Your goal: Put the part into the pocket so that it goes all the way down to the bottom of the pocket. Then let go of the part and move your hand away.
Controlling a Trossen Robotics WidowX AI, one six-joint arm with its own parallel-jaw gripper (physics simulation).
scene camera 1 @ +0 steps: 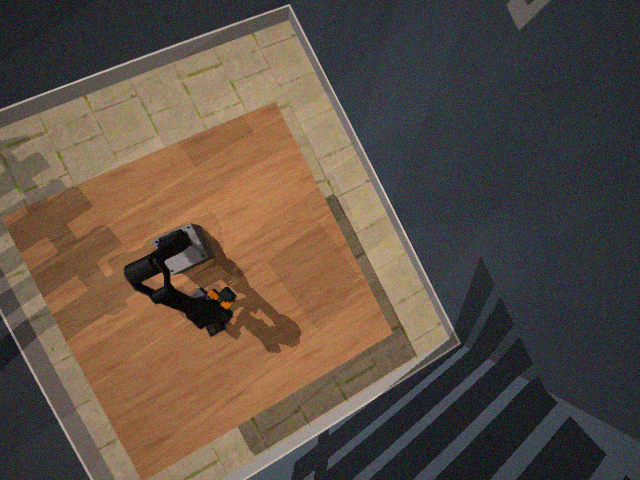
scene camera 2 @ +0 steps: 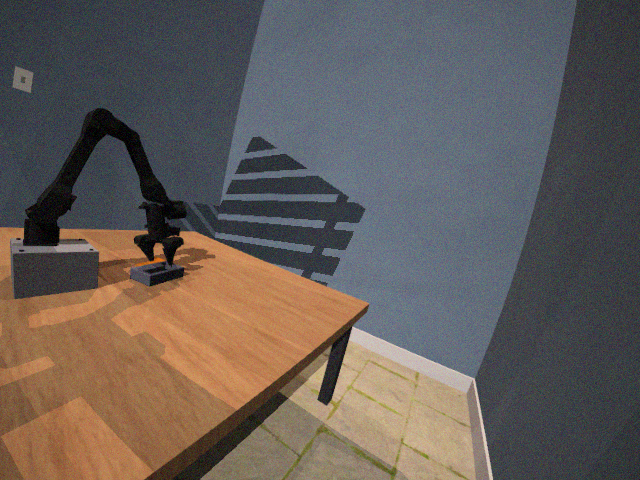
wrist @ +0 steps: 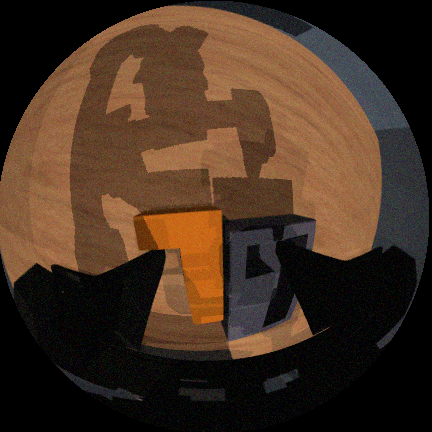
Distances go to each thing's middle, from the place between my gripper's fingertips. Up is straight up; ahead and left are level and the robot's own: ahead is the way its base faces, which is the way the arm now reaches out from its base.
Now: hand 30 mm past the orange L-shaped part (wrist: 197, 231), 20 mm to the right of it and 10 mm above it. Round my hand: dark grey pocket block (scene camera 2: 152, 274) (60 mm to the right, 30 mm behind, 10 mm below).
